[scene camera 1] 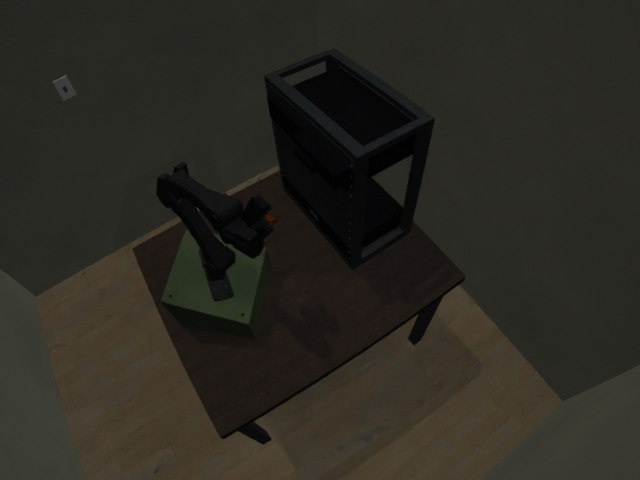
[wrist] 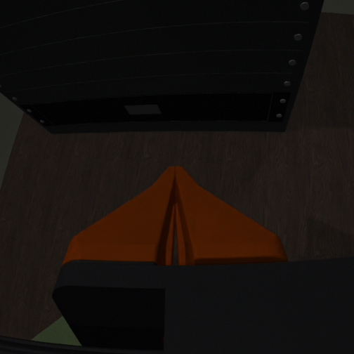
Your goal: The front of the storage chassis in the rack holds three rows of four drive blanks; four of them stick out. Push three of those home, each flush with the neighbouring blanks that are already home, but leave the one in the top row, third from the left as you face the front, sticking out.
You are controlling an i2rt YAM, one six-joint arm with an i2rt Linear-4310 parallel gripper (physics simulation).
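Pixels of known places: gripper, fingertip midpoint: (scene camera 1: 275, 220); arm's base at its link origin: (scene camera 1: 215, 273).
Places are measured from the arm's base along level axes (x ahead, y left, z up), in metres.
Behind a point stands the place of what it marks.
Observation:
The tall dark rack (scene camera 1: 359, 206) @[x 0.487, y -0.109, z 0.203 m] (wrist: 170, 127) stands at the back of the table in the scene view. The front of the chassis is very dark there; dark shapes jut out of the rack's upper front, but single drive blanks cannot be told apart. In the wrist view the lower panels of the rack front show, and no drive blanks can be made out. My gripper (scene camera 1: 275, 220) @[x 0.240, y -0.029, z 0.187 m] (wrist: 174, 177) is shut and empty, its orange fingertips touching. It is apart from the rack, in front of its face and above the table.
The arm stands on a green block (scene camera 1: 240, 297) @[x 0.047, y -0.107, z -0.031 m] (wrist: 57, 334) at the table's left side. The dark wooden table (scene camera 1: 310, 289) @[x 0.295, y -0.109, z -0.184 m] (wrist: 235, 165) carries the block and the rack. A dark panel with a grey label (wrist: 143, 109) sits low in the rack. Walls rise behind the rack.

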